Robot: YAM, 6 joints.
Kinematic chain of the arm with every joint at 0, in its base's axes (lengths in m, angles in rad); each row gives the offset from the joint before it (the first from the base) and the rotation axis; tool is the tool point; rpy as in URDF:
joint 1: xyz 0 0 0.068 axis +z
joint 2: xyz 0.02 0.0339 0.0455 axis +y
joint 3: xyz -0.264 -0.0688 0 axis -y
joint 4: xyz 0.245 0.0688 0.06 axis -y
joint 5: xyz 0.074 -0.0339 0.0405 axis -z
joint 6: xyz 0.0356 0 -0.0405 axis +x
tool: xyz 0 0 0 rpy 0 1.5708 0
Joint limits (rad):
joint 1: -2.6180..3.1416
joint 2: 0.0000..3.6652
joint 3: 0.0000..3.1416
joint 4: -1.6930..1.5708
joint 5: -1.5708..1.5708
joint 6: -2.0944..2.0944
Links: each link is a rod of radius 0.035 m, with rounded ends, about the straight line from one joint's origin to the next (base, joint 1, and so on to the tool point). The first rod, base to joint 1, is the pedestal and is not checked.
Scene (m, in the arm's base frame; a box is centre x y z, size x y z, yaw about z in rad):
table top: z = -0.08
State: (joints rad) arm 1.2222 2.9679 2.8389 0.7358 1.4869 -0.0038
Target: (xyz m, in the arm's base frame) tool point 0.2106 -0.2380 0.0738
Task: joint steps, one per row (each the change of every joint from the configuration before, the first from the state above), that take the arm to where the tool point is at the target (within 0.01 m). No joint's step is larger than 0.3 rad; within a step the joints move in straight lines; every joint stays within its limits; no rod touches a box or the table.
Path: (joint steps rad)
1: -0.2795 -0.1321 -0.2932 -0.0614 0.0120 0.0000
2: -0.2795 -0.1321 -0.2933 -0.0614 0.0120 0.0000
3: -0.2794 -0.1321 -0.2932 -0.0614 0.0120 0.0000
4: -0.2795 -0.1320 -0.2933 -0.0615 0.0119 0.0000
5: -0.2795 -0.1321 -0.2932 -0.0614 0.0120 0.0000
6: -0.2795 -0.1321 -0.2932 -0.0614 0.0120 0.0000
7: -0.2794 -0.1321 -0.2933 -0.0614 0.0120 0.0000

